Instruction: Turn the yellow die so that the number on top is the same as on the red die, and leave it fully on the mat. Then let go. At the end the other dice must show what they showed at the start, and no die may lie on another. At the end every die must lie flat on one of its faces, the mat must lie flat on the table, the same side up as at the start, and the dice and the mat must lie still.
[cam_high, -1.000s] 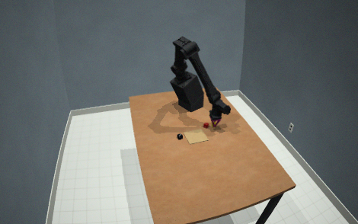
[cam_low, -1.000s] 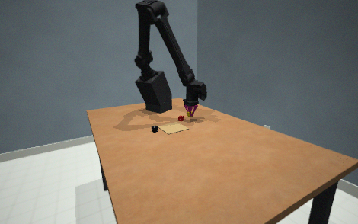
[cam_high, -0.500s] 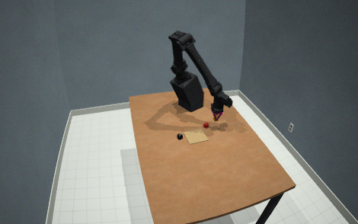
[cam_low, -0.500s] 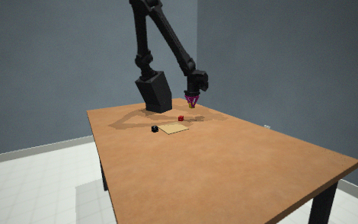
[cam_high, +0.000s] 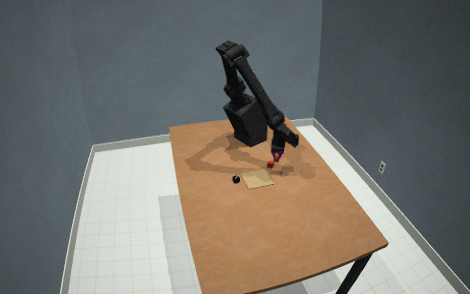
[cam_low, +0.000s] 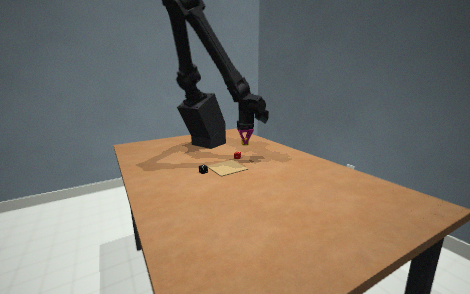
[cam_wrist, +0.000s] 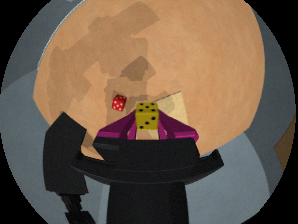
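The tan mat lies 110 mm to the right of my hand and 110 mm below it. From my hand the other things lie so: red die: 80 mm behind, 10 mm to the left, 90 mm below; yellow die: right at my hand; black die: 10 mm behind, 220 mm to the right, 90 mm below.
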